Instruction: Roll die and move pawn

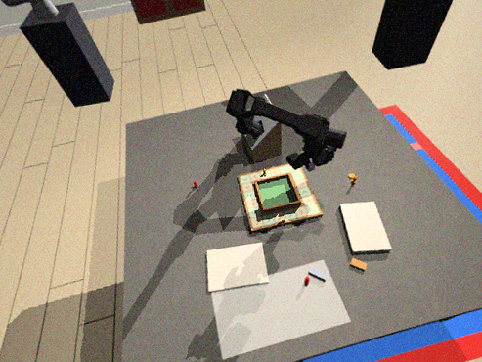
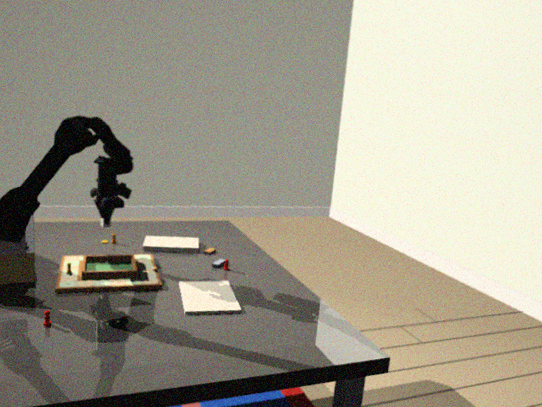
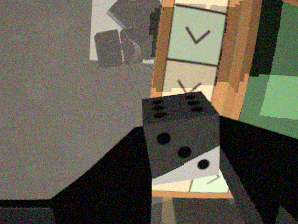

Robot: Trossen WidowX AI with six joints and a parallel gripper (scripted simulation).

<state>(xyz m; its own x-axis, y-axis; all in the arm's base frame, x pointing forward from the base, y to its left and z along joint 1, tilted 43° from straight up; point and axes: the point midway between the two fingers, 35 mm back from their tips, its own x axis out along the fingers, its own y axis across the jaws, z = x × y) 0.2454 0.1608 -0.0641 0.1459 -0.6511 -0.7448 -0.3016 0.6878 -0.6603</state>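
Now: the yellow pawn 17 cm to the right of my gripper tip, 10 cm below it and 10 cm behind it. Also, from my gripper tip: orange block (37 cm ahead, 12 cm below, 7 cm to the left); white die (right at my gripper tip); green dice tray (14 cm to the right, 12 cm below, 2 cm ahead).
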